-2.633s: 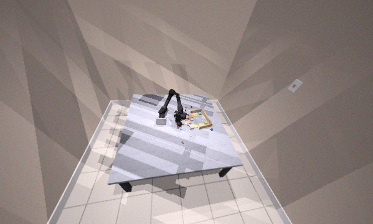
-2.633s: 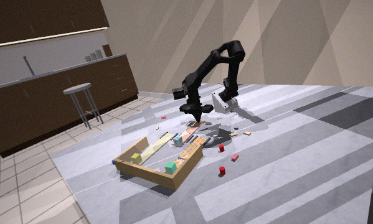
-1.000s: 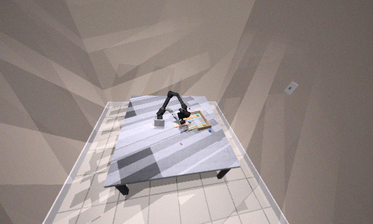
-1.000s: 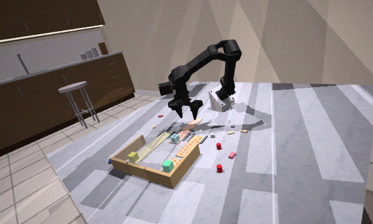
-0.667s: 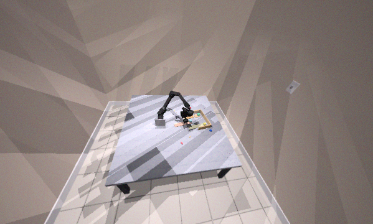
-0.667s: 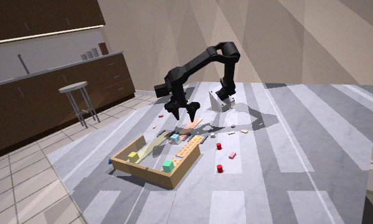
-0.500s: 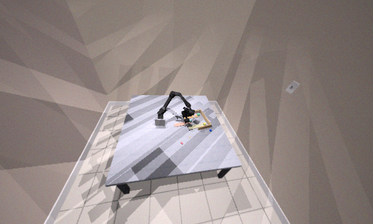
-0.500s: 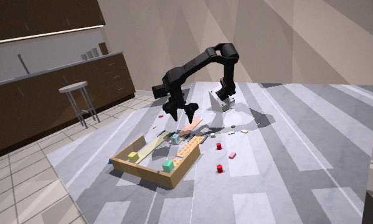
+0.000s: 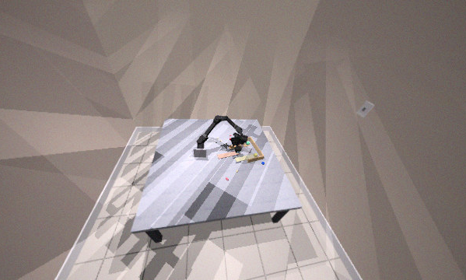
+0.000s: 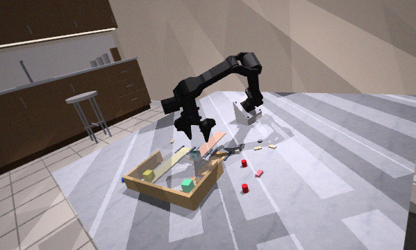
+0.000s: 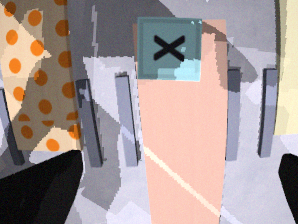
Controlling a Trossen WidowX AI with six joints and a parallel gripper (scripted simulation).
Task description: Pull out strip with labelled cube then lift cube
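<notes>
Right now the orange-dotted strip is 110 mm to the left of my gripper tip, 60 mm below it and 30 mm ahead of it.
</notes>
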